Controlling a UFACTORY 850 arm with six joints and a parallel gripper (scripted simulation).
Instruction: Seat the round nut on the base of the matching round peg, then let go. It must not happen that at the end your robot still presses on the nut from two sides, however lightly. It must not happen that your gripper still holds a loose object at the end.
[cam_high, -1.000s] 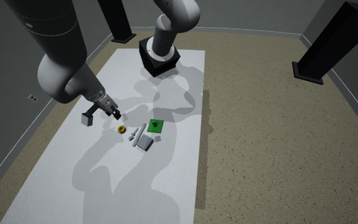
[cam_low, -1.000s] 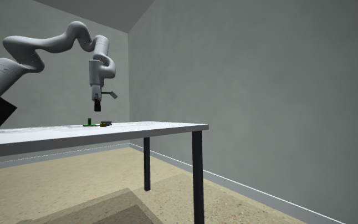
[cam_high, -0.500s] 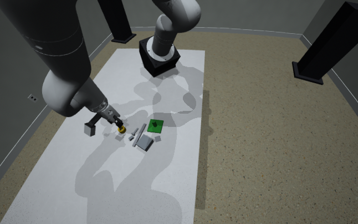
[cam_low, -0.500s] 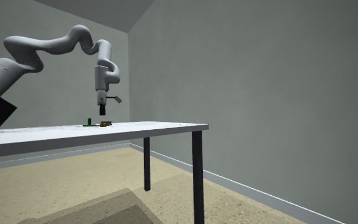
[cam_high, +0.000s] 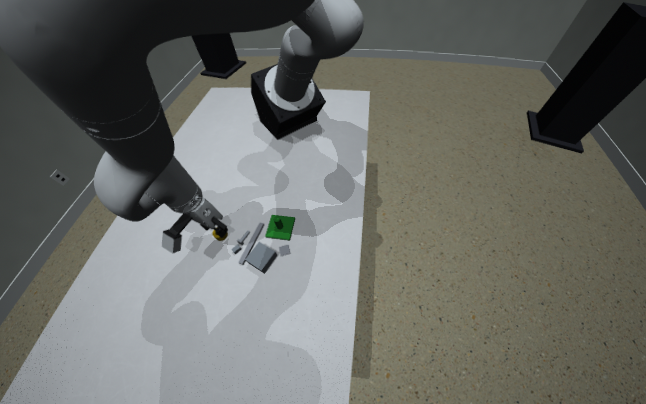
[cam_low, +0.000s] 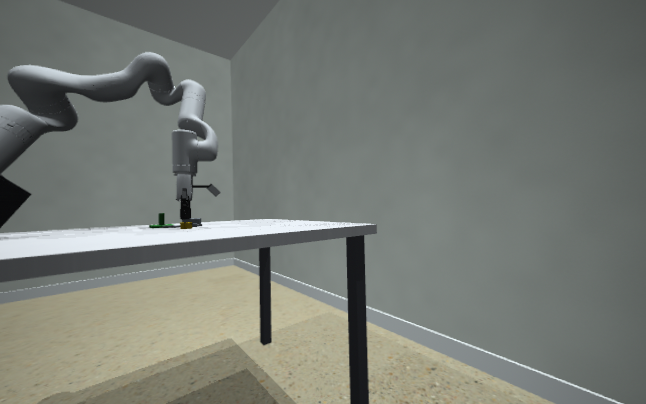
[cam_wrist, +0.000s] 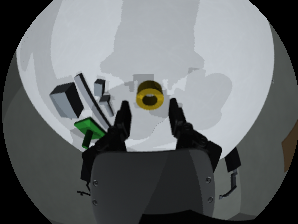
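Now: hand 20 mm past the long grey bar, 110 mm to the right of it and 50 mm above it. From my hand the other things lie so: grey slab 10 mm ahead, 170 mm to the left, 40 mm below.
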